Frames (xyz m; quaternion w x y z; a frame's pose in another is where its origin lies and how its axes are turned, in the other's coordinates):
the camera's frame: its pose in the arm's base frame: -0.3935 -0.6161 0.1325 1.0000 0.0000 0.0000 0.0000
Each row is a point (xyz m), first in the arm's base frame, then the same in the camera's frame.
Working: the arm's base frame: its pose in the camera's frame: 0.3935 0.6161 -0.1325 1.0000 0.0000 0.0000 0.0000

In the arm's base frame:
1: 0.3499 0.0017 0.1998
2: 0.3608 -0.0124 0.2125
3: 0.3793 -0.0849 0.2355
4: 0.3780 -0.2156 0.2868
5: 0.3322 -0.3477 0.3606
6: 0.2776 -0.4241 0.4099
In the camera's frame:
1: 0.7434 0.6178 0.0673
2: 0.7543 0.6037 0.0800
3: 0.7728 0.5312 0.1030
4: 0.7715 0.4005 0.1543
5: 0.7257 0.2684 0.2281
6: 0.6711 0.1920 0.2774

